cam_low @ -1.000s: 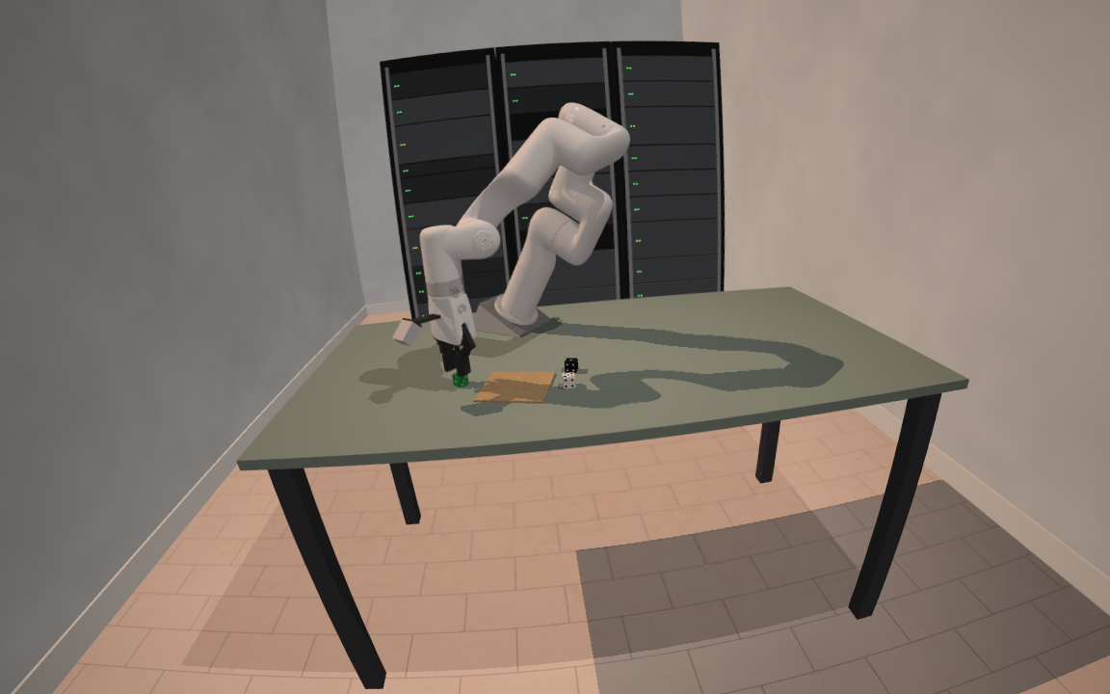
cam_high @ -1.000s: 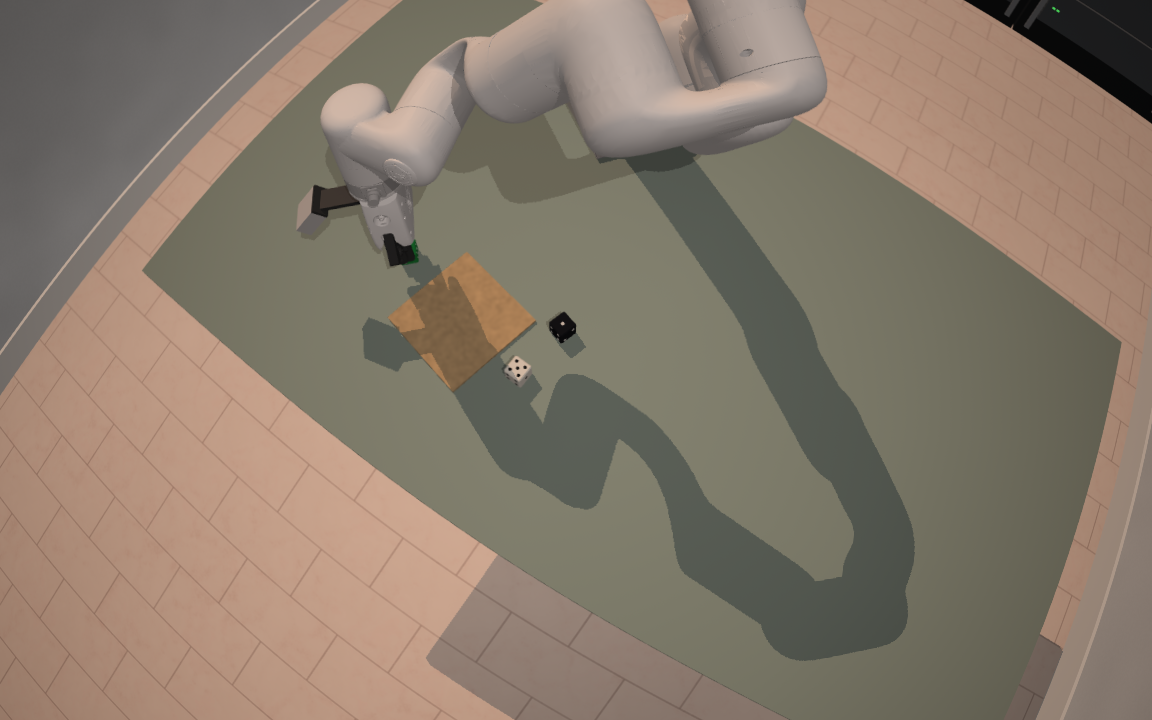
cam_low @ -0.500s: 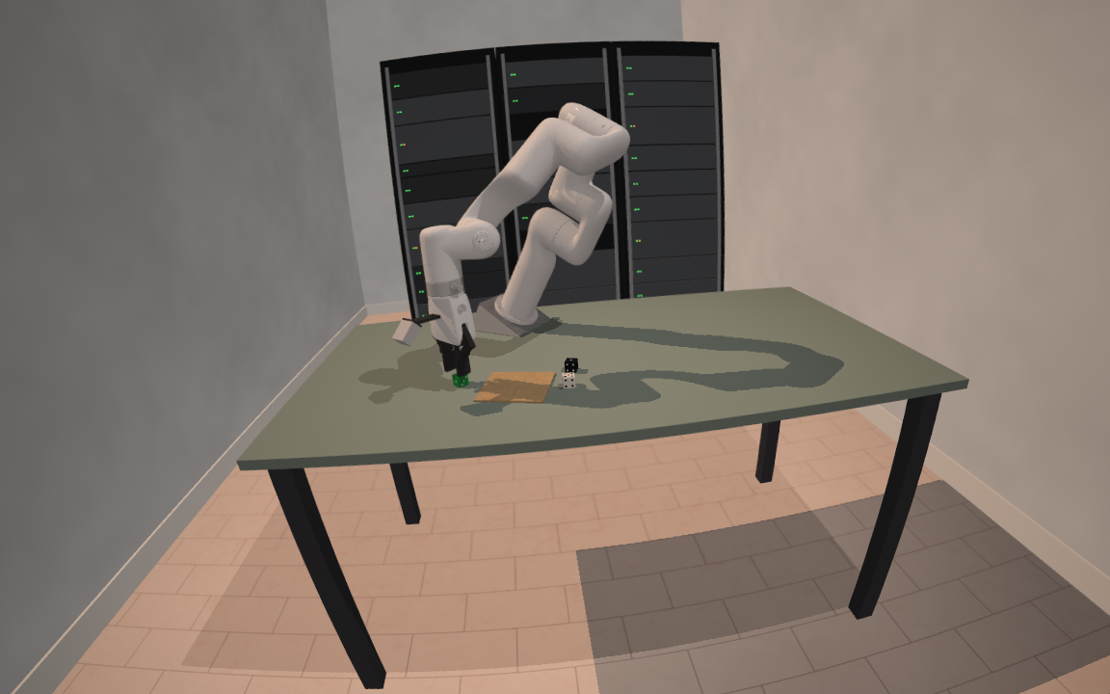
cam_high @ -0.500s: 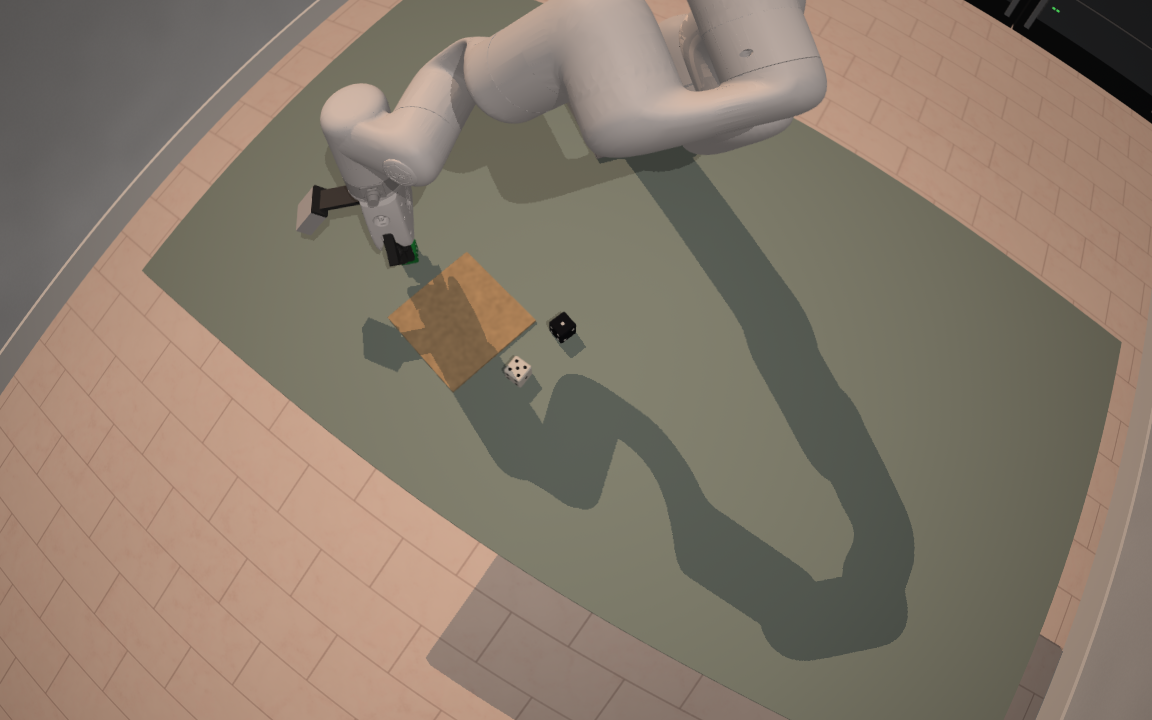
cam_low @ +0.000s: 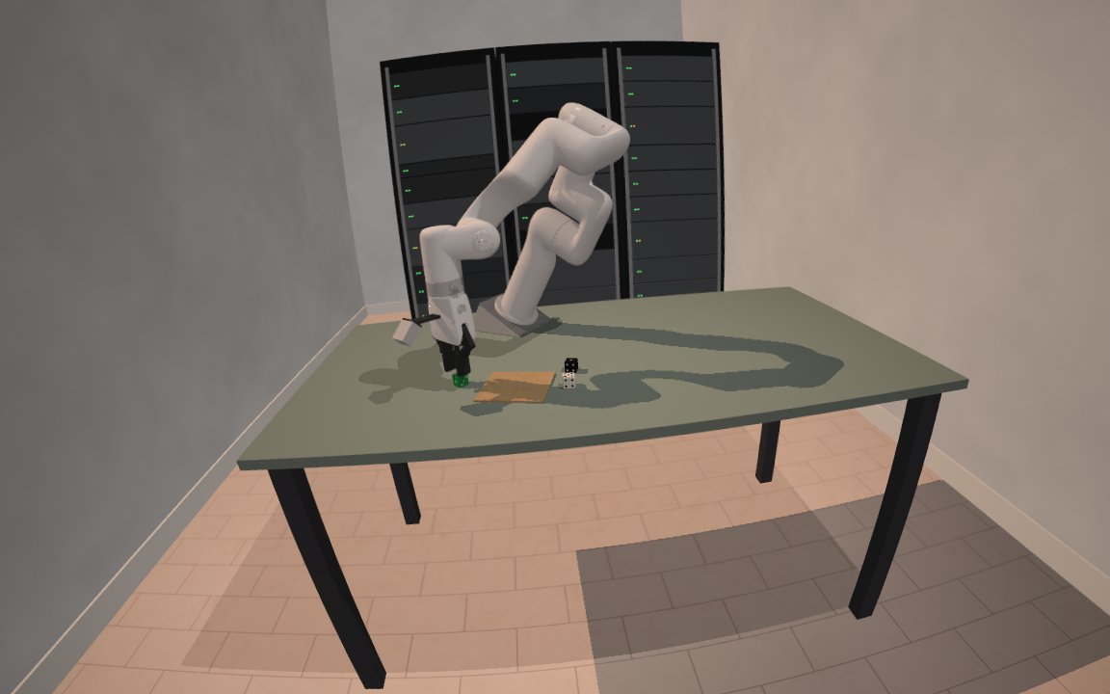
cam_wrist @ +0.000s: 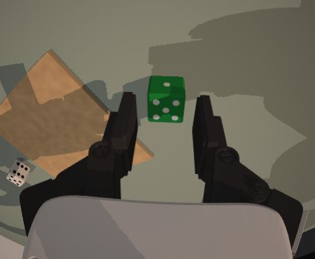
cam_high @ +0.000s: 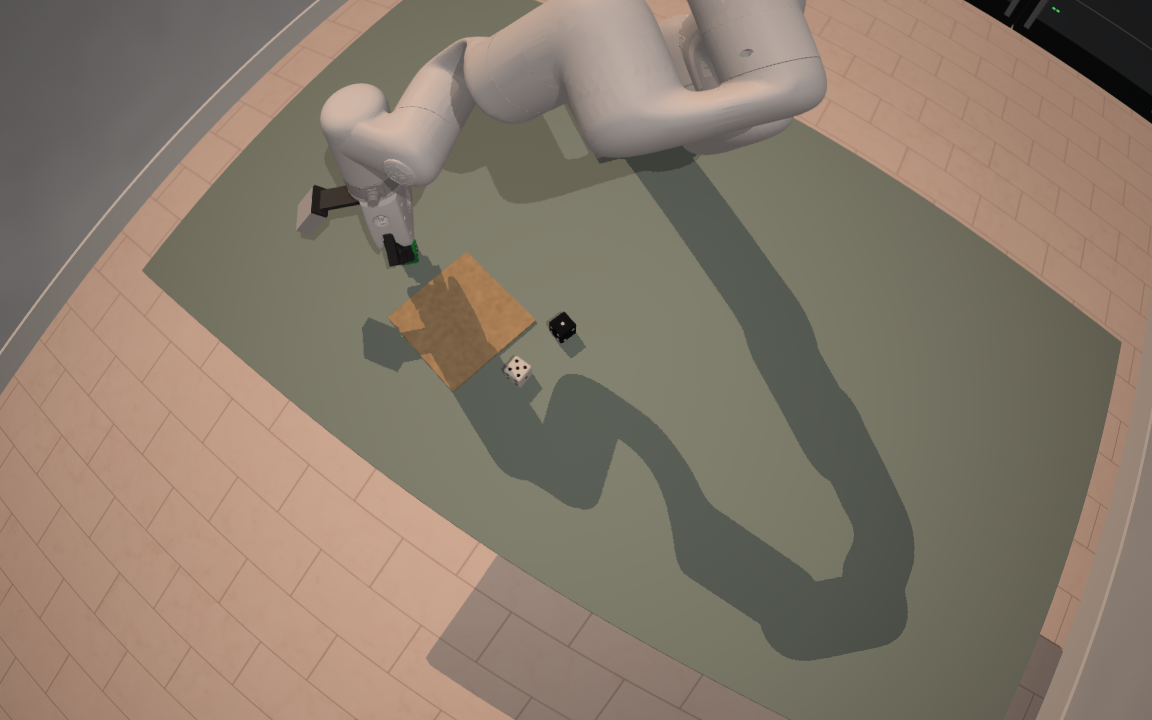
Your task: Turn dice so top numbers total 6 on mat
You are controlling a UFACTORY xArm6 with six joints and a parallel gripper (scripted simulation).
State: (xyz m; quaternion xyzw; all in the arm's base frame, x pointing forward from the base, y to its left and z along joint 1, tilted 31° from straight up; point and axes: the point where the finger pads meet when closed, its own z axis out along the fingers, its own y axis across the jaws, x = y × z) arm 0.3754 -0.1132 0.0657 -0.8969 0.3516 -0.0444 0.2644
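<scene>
Now: hand 4 cm above the green die. Round my hand: white die (23 cm to the left, 4 cm below, 2 cm ahead); black die (24 cm to the left, 6 cm behind, 4 cm below); brown mat (12 cm to the left, 5 cm below, 2 cm ahead).
</scene>
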